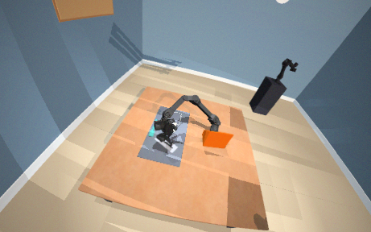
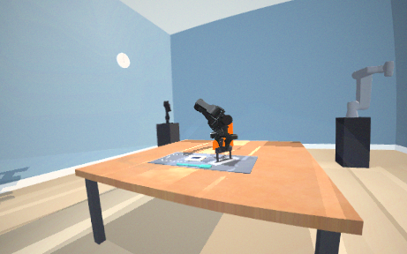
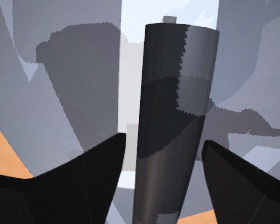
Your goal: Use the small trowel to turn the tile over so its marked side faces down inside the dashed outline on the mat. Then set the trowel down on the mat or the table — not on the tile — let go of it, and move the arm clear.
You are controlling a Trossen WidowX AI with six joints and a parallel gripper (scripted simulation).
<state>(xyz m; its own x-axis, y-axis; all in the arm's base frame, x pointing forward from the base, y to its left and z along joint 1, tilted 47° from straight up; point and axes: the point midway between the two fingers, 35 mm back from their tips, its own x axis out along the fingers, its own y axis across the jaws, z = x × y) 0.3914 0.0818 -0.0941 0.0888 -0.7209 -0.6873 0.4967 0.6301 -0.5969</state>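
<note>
My gripper tip is 13 cm to the left of the grey mat, 9 cm above it and 1 cm short of it. The rest, counted from my gripper tip: flat teal tile (15 cm ahead, 12 cm to the right, 6 cm below).
</note>
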